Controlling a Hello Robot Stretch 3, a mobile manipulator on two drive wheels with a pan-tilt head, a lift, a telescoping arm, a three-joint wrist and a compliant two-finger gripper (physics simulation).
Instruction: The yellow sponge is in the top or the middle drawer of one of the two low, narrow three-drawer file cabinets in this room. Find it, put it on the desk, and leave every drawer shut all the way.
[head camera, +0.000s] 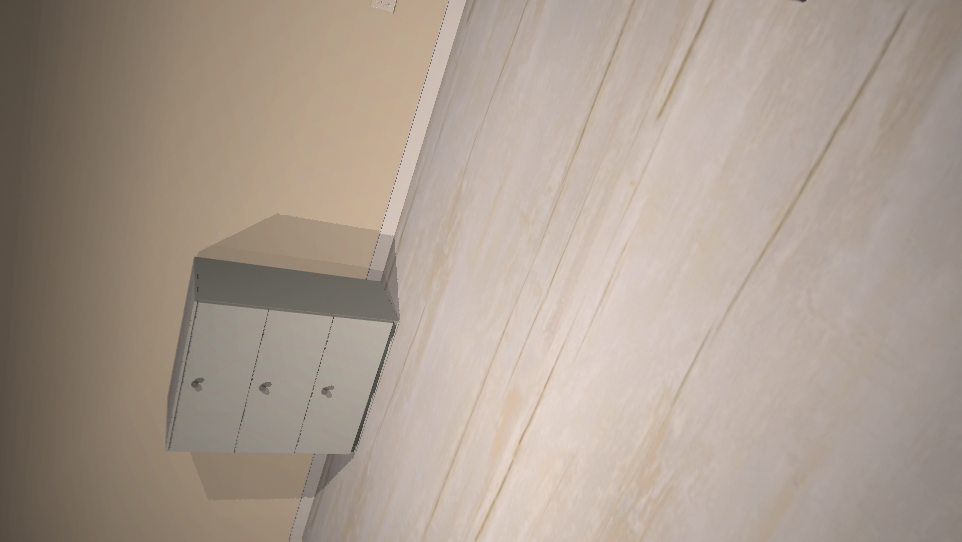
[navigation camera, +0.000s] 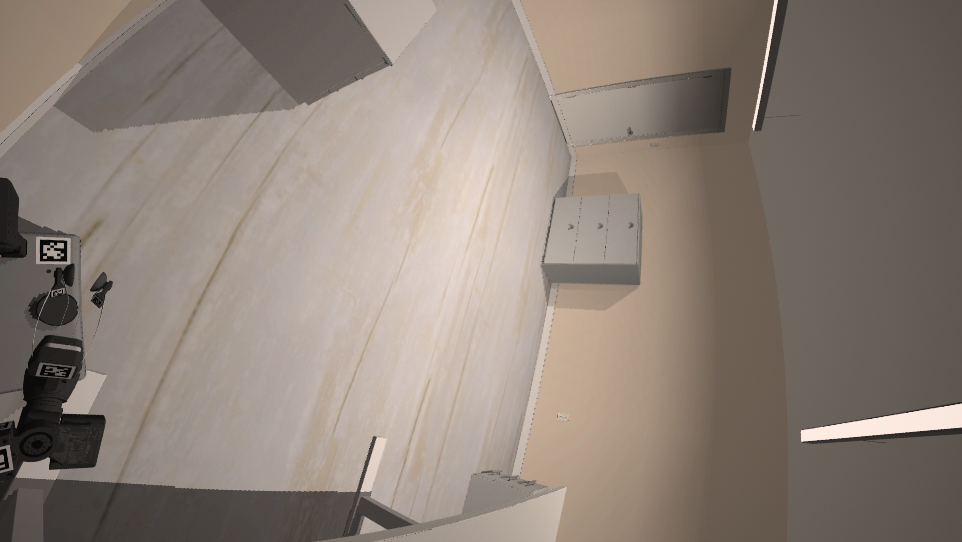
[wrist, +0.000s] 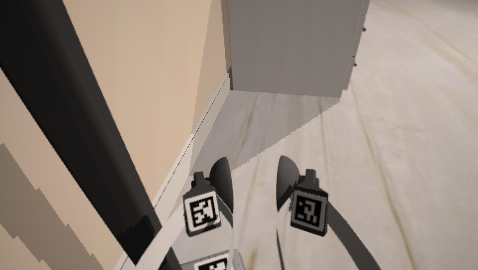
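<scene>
A low grey three-drawer cabinet (head camera: 282, 377) (navigation camera: 592, 232) stands against the wall, with one small knob on each drawer; its drawers look shut. A second small grey cabinet (navigation camera: 476, 492) with several handles shows partly behind the desk at the bottom of the navigation view. The white desk (navigation camera: 518, 521) shows in part there. The yellow sponge does not show in any view. My gripper (navigation camera: 85, 277) (wrist: 254, 175) is open and empty, over the floor beside my base, far from both small cabinets.
A larger grey cabinet (navigation camera: 296, 47) (wrist: 295, 45) stands by the wall ahead of the gripper, knobs on its right edge in the wrist view. A desk leg (navigation camera: 370, 467) rises from the floor. A closed door (navigation camera: 659, 107) is beyond the low cabinet. My mast (wrist: 75, 110) crosses the wrist view.
</scene>
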